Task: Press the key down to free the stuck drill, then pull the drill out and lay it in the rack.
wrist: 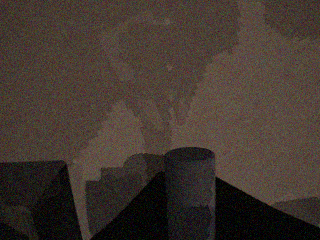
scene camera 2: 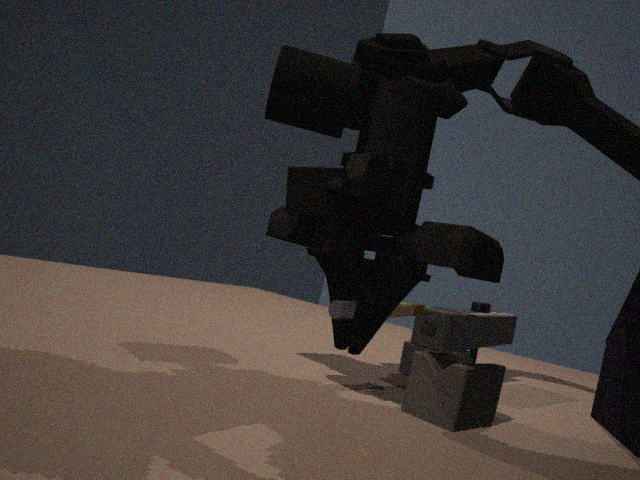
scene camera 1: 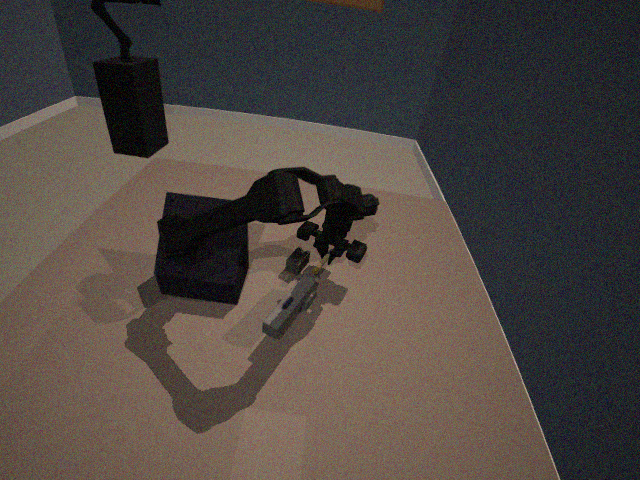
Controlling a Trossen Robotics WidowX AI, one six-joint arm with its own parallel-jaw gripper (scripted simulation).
Labels:
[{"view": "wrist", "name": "gripper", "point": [180,181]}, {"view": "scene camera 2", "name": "gripper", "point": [347,351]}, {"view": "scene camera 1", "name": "gripper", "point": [326,263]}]

